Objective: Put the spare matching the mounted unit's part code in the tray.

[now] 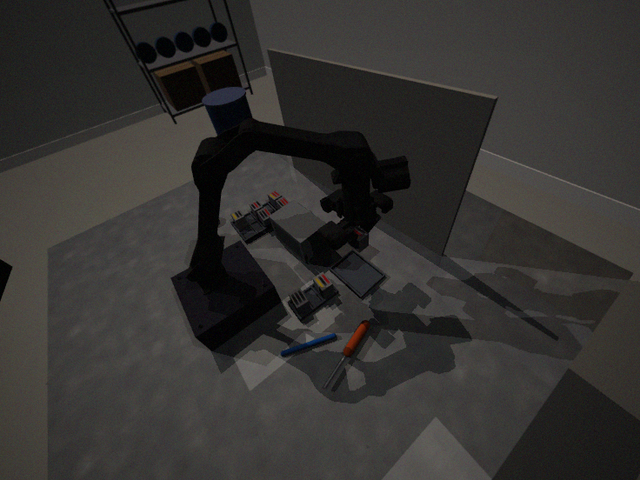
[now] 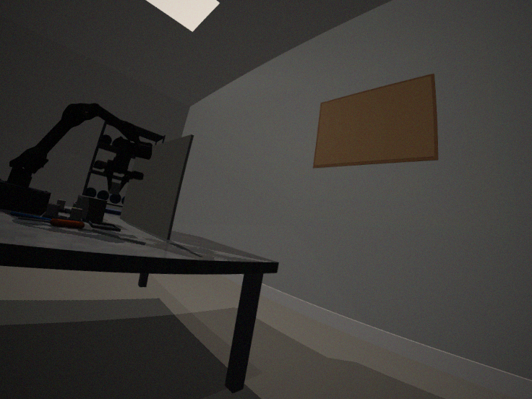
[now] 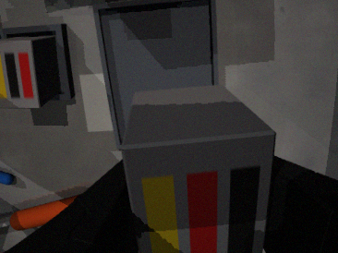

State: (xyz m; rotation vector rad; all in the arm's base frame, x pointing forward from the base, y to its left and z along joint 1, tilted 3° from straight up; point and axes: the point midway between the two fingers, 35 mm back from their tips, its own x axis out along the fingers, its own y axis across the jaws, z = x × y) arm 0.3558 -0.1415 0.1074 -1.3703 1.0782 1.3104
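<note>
My gripper tip is 14 cm above the tray. Also, from my gripper tip: blue pen: 21 cm behind, 11 cm to the right, 14 cm below; then grey mounted unit: 9 cm behind, 21 cm to the left, 9 cm below; then small rack: 15 cm behind, 14 cm below.
</note>
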